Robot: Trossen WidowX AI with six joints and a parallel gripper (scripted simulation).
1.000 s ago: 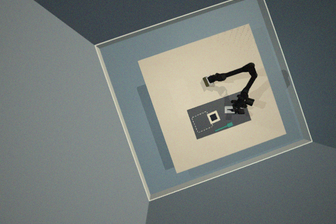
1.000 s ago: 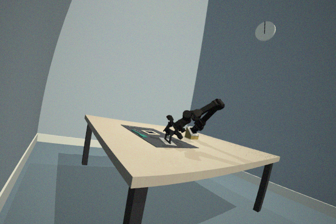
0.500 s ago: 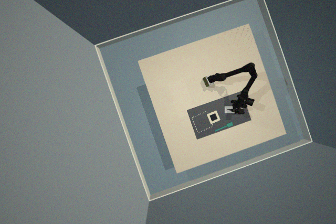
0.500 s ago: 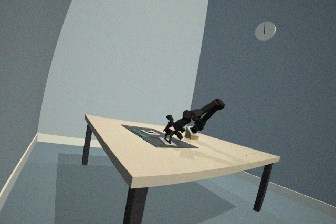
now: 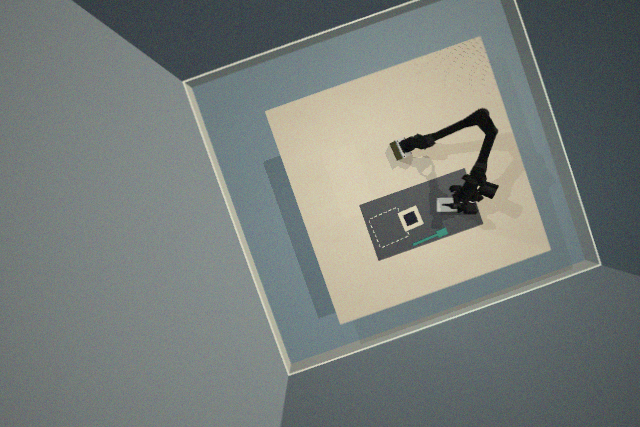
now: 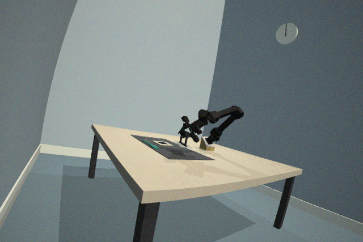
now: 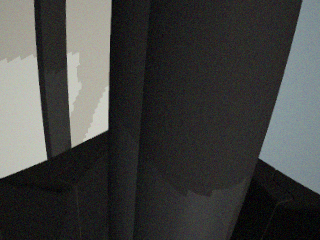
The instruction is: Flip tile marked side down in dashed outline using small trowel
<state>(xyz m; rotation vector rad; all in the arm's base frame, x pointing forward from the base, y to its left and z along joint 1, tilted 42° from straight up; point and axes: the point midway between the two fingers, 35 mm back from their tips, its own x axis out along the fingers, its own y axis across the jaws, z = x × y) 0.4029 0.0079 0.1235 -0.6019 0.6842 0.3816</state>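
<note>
Right now the dark mat is 14 cm to the right of my gripper tip, 12 cm below it and 4 cm behind it. Also, from my gripper tip: tile 21 cm to the right, 10 cm below, 5 cm behind; thin teal tool 14 cm to the right, 10 cm below, 10 cm ahead; small trowel 2 cm behind, 1 cm to the left, 1 cm below.
</note>
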